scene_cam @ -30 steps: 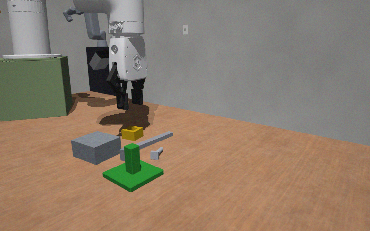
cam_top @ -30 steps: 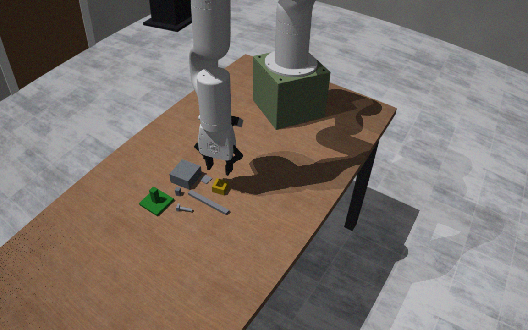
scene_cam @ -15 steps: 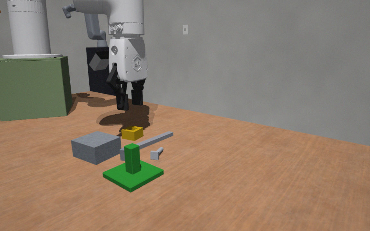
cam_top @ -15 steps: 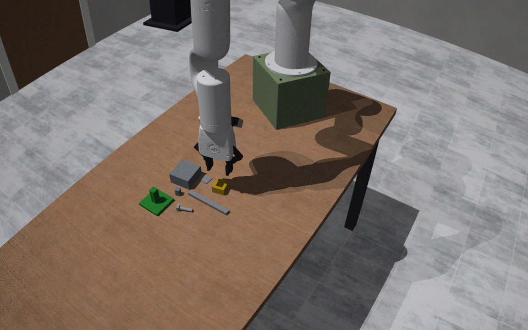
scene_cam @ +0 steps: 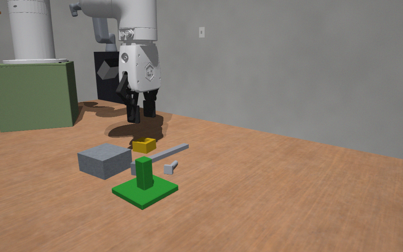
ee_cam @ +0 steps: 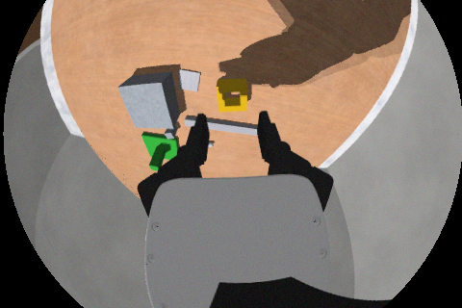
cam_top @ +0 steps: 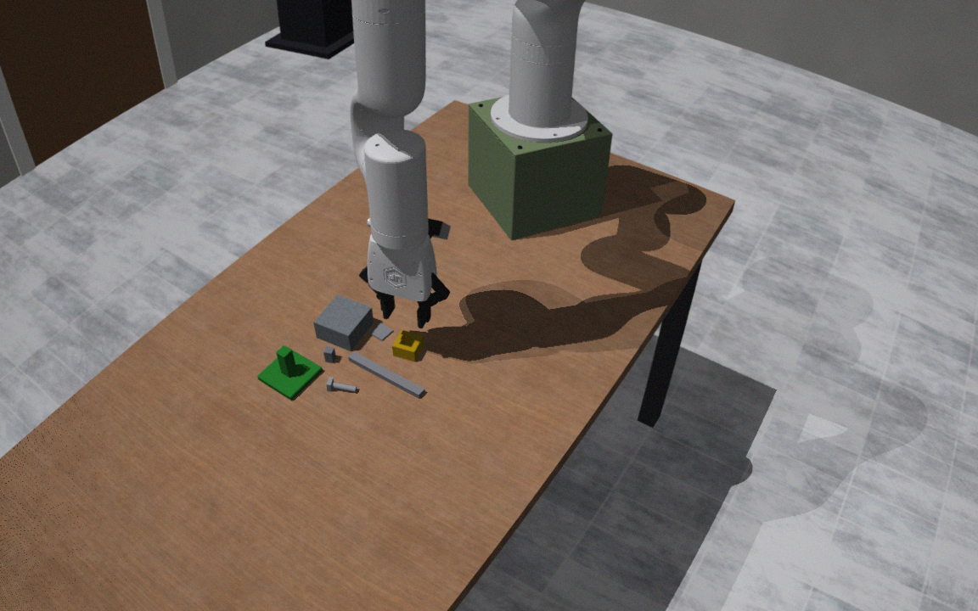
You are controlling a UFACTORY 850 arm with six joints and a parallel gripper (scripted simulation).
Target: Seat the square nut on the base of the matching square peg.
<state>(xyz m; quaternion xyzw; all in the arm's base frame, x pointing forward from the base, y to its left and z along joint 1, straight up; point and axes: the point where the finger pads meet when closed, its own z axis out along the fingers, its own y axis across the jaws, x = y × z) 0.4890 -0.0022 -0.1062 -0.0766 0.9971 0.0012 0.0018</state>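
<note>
My hand is 90 mm above the grey bar and 70 mm short of it. Round my hand: grey cube (100 mm to the right, 80 mm below, 80 mm ahead); grey block (120 mm to the right, 70 mm below, 20 mm ahead); flat grey tile (90 mm below, 60 mm to the right, 10 mm behind).
</note>
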